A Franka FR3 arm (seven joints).
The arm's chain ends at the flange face. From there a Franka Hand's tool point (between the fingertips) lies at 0.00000 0.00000 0.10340 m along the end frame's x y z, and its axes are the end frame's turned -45 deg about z.
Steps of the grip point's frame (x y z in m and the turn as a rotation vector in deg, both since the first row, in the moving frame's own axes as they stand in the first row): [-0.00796, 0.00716, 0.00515, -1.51, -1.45, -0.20]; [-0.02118, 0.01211, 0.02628, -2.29, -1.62, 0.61]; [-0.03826, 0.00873, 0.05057, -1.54, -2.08, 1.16]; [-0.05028, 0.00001, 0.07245, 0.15, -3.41, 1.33]
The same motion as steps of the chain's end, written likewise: [-0.00065, 0.00692, 0.00522, -2.09, 0.04, -0.20]; [-0.00724, 0.01855, 0.02640, -2.76, 0.47, 0.61]; [-0.02015, 0.02862, 0.05068, -2.56, -0.38, 1.16]; [-0.03096, 0.03146, 0.07263, -2.31, -2.52, 1.33]
